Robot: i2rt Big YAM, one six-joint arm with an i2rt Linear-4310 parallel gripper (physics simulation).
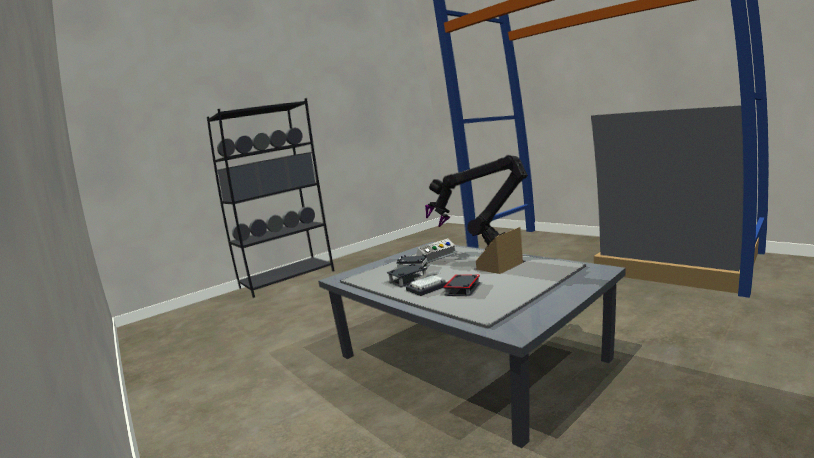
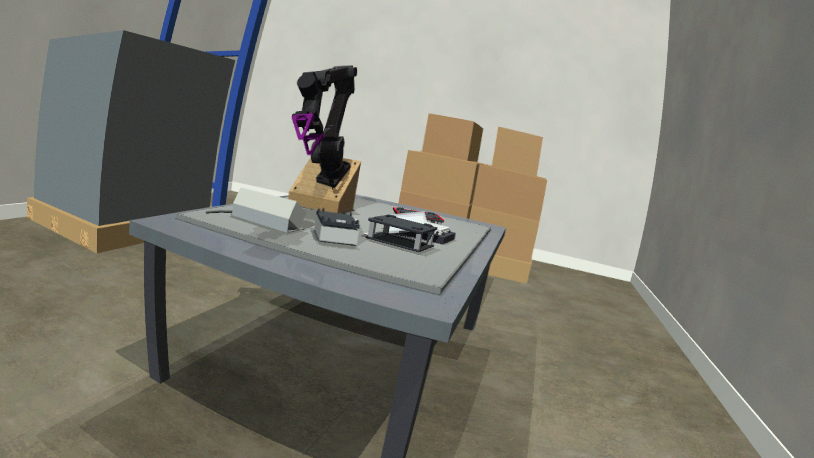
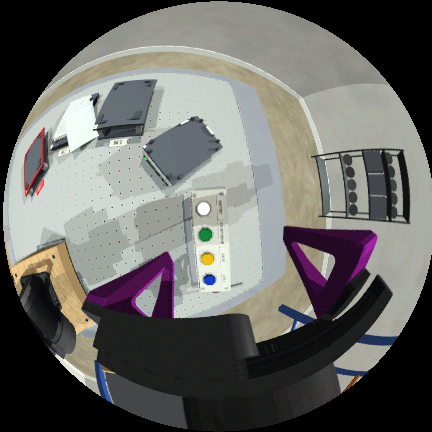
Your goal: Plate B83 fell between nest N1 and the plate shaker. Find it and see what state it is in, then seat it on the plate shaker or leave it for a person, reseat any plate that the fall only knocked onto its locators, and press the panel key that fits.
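Places are measured from the arm's base along level axes (x ahead, y left, z up), in metres.
Where they show: gripper, fingertip midpoint: [image 1: 432,222] [image 2: 305,147] [image 3: 227,246]; arm's base, link origin: [image 1: 496,243] [image 2: 333,173].
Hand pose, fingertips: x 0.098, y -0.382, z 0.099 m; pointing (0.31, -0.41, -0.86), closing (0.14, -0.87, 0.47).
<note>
Things, the pixels of their top centre, and the offset from my fingertips. "spot": a spot on its surface instead.
- button panel, top centre: [image 3: 221,246] [image 2: 270,193] [image 1: 435,243] dx -0.050, dy -0.072, dz -0.141 m
- plate shaker, surface spot: [image 3: 182,150] spot: dx +0.142, dy -0.018, dz -0.170 m
- Nest N1, top centre: [image 3: 125,96] [image 2: 404,220] [image 1: 406,268] dx +0.291, dy +0.123, dz -0.162 m
My gripper [image 1: 434,221] [image 2: 305,146] [image 3: 227,246] is open and empty, high above the button panel [image 1: 437,249] [image 2: 264,209] [image 3: 195,200]. The panel has white [image 3: 203,208], green [image 3: 205,234], yellow [image 3: 207,258] and blue [image 3: 209,279] keys. The plate shaker [image 2: 337,234] [image 3: 182,150] has a bare dark top with corner locators and a green light. Nest N1 [image 1: 407,272] [image 2: 401,222] [image 3: 127,102] is a dark raised stand beside it. A white plate [image 1: 428,282] [image 3: 66,120] is on a low dark base beyond N1; its seating is unclear. Plate B83 cannot be made out.
A red-edged stand [image 1: 462,281] [image 2: 418,215] [image 3: 36,162] is past the white plate. A bright white sheet-like shape [image 2: 413,218] [image 3: 83,125] lies between N1 and the white plate. The arm's wooden base block [image 1: 500,253] [image 2: 321,193] [image 3: 70,285] stands behind the panel.
</note>
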